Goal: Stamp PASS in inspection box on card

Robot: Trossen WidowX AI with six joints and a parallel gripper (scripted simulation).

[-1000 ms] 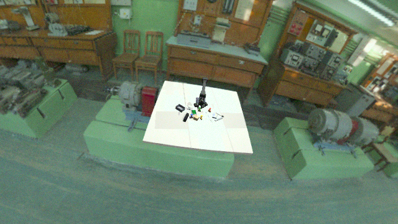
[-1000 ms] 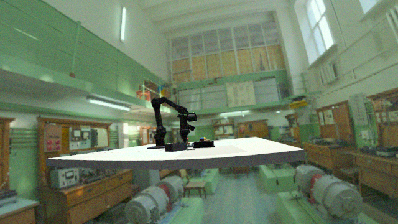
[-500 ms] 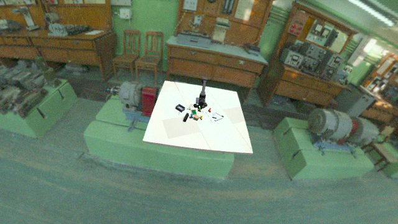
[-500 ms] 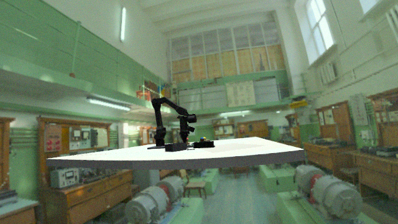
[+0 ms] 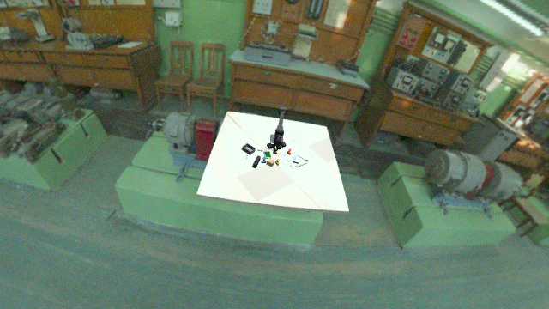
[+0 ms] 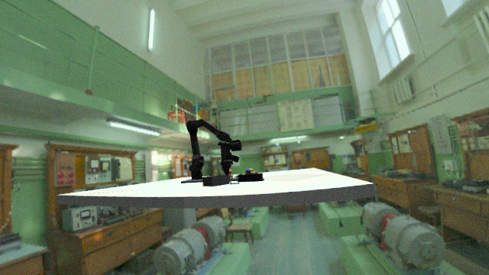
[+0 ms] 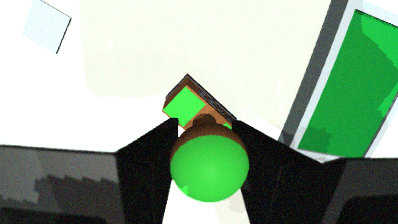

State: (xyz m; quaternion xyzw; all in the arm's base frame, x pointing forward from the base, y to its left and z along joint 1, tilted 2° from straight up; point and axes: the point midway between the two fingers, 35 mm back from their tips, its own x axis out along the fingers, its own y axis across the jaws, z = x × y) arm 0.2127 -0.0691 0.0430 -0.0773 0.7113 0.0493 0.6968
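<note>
My gripper tip is now 3 cm short of the green ink pad, 8 cm to the left of it and 2 cm above it. Also, from my gripper tip: green stamp (right at my gripper tip); then red stamp (1 cm ahead, 15 cm to the left, 1 cm below); then cream card (11 cm ahead, 8 cm to the left, 3 cm below).
</note>
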